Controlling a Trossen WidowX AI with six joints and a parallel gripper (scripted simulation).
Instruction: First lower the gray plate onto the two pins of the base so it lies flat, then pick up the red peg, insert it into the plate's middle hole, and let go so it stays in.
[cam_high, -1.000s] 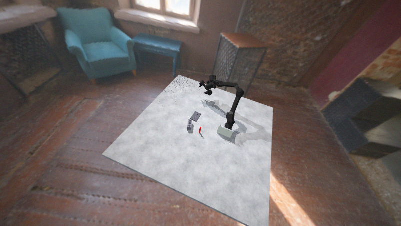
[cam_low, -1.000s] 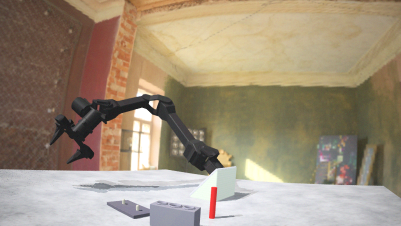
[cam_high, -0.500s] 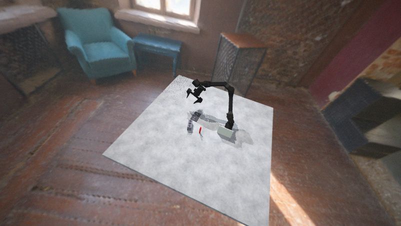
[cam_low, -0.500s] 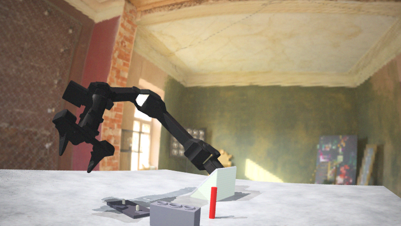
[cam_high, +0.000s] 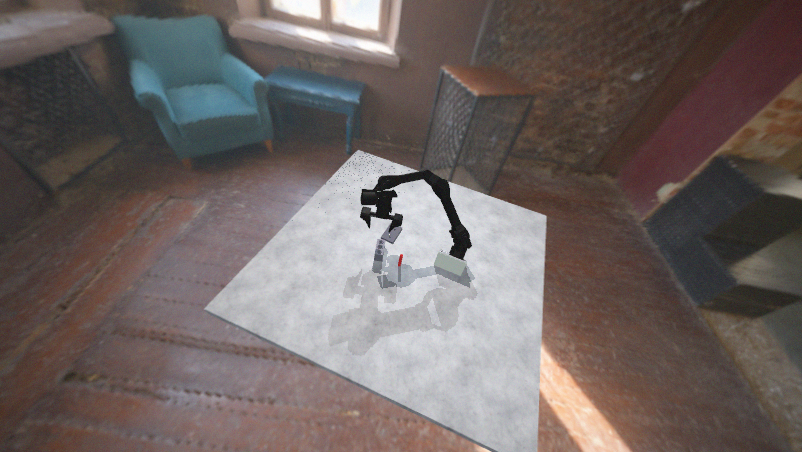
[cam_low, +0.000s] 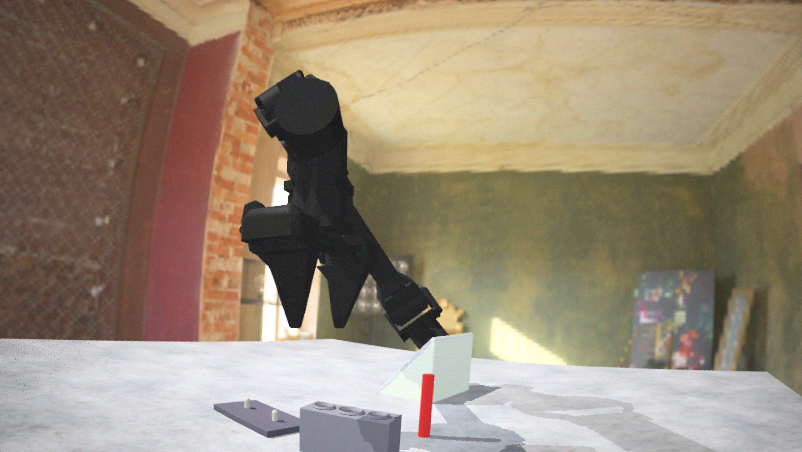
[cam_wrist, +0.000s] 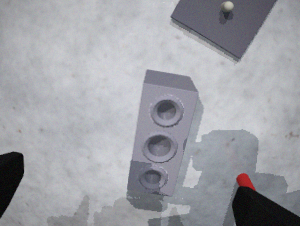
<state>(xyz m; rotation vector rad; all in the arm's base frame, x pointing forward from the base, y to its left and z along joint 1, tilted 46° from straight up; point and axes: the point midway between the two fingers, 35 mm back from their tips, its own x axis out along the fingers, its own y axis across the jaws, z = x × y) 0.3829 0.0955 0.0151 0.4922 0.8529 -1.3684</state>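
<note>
My gripper tip is 10 cm above the gray plate, 2 cm to the right of it and 2 cm past it. Also, from my gripper tip: dark base (13 cm below, 12 cm to the right, 3 cm behind); then red peg (14 cm behind, 10 cm below, 5 cm to the left).
</note>
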